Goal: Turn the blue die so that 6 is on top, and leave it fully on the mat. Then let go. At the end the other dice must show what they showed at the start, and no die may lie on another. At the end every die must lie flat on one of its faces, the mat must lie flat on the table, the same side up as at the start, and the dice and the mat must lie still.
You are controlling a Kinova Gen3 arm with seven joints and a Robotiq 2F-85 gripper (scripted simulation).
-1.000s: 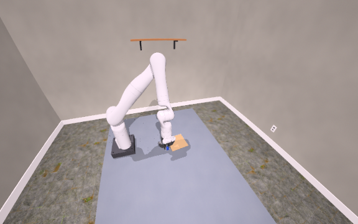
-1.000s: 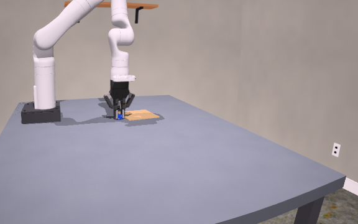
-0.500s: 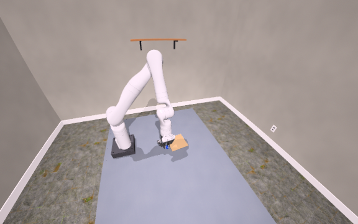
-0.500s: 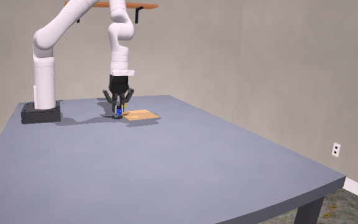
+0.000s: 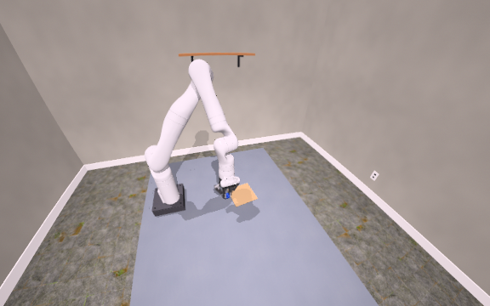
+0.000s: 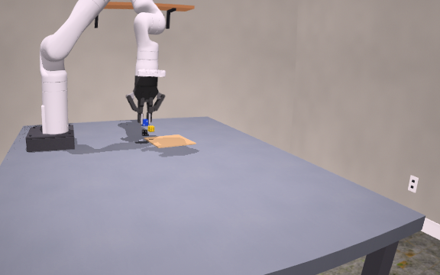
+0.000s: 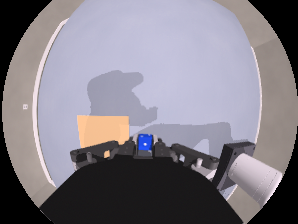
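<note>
Right now the mat is 100 mm ahead of my hand, 90 mm below it and 60 mm to the left of it. Round my hand: black die 170 mm to the left, 80 mm below, 30 mm ahead; yellow die 230 mm to the left, 80 mm below, 60 mm ahead; blue die 10 mm below.
</note>
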